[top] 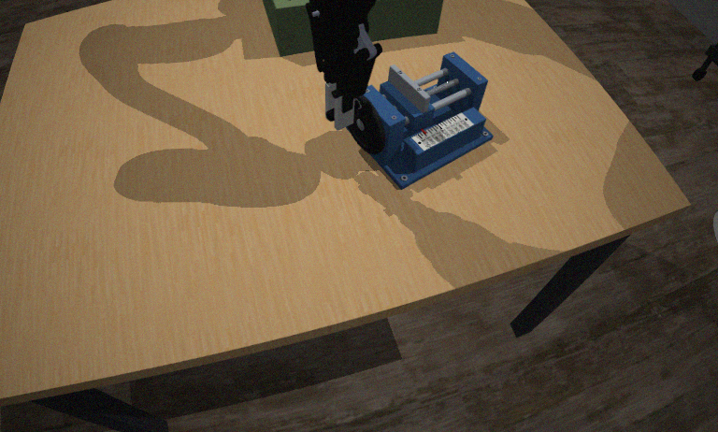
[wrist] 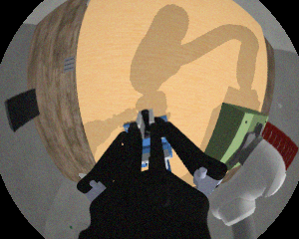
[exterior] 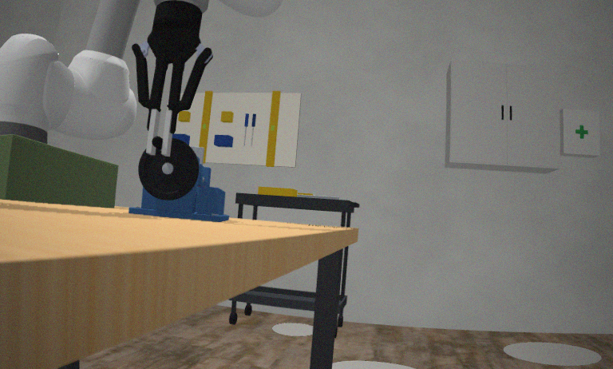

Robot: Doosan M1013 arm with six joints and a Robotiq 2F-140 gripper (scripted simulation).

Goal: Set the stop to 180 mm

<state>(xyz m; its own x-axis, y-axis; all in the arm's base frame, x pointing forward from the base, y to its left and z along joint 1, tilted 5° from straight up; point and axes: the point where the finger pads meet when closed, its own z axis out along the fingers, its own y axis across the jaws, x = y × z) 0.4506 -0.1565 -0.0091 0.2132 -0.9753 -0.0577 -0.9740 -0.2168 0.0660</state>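
Now: hand 120 mm to the right of the stop plate and 30 mm above it. Also, from my hand: handwheel (20 mm to the left, 20 mm below).
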